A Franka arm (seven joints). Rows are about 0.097 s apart.
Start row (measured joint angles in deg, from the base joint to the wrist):
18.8, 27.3, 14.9, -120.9, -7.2, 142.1, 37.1
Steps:
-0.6, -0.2, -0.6, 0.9, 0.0, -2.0, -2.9
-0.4, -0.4, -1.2, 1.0, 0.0, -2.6, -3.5
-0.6, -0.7, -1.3, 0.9, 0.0, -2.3, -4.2
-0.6, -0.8, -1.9, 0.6, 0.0, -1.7, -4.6
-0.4, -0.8, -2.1, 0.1, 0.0, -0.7, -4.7
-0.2, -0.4, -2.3, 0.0, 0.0, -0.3, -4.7
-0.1, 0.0, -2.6, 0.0, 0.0, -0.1, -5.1
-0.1, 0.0, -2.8, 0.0, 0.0, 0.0, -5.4
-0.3, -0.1, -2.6, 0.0, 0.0, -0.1, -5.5
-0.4, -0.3, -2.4, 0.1, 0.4, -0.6, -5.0
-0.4, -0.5, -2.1, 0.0, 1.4, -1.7, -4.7
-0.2, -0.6, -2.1, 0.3, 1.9, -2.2, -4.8
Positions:
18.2, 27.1, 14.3, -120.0, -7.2, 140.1, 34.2
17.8, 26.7, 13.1, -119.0, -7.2, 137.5, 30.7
17.2, 26.0, 11.8, -118.1, -7.2, 135.2, 26.5
16.6, 25.2, 9.9, -117.5, -7.2, 133.5, 21.9
16.2, 24.4, 7.8, -117.4, -7.2, 132.8, 17.2
16.0, 24.0, 5.5, -117.4, -7.2, 132.5, 12.5
15.9, 24.0, 2.9, -117.4, -7.2, 132.4, 7.4
15.8, 24.0, 0.1, -117.4, -7.2, 132.4, 2.0
15.5, 23.9, -2.5, -117.4, -7.2, 132.3, -3.5
15.1, 23.6, -4.9, -117.3, -6.8, 131.7, -8.5
14.7, 23.1, -7.0, -117.3, -5.4, 130.0, -13.2
14.5, 22.5, -9.1, -117.0, -3.5, 127.8, -18.0

